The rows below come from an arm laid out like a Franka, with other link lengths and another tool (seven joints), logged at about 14 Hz.
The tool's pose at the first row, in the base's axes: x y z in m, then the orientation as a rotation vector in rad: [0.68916, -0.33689, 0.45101, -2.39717, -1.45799, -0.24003]
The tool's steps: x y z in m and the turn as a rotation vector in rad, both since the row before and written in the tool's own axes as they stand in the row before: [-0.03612, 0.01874, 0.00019, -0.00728, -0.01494, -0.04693]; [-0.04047, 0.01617, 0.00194, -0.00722, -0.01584, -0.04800]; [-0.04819, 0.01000, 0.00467, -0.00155, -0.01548, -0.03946]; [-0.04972, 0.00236, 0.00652, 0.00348, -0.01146, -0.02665]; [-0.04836, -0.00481, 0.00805, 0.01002, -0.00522, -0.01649]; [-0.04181, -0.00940, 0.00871, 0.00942, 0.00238, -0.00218]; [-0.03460, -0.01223, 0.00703, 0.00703, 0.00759, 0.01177]
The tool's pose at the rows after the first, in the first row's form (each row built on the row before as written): [0.68900, -0.37481, 0.43625, -2.37741, -1.52387, -0.23939]; [0.68656, -0.41504, 0.41957, -2.35571, -1.59126, -0.23776]; [0.67754, -0.45934, 0.39956, -2.33456, -1.64648, -0.22974]; [0.66268, -0.50262, 0.37891, -2.31683, -1.68287, -0.21913]; [0.64264, -0.54270, 0.35846, -2.29904, -1.70221, -0.20764]; [0.62080, -0.57575, 0.33994, -2.28941, -1.70102, -0.20229]; [0.59850, -0.60197, 0.32540, -2.29016, -1.68153, -0.20199]
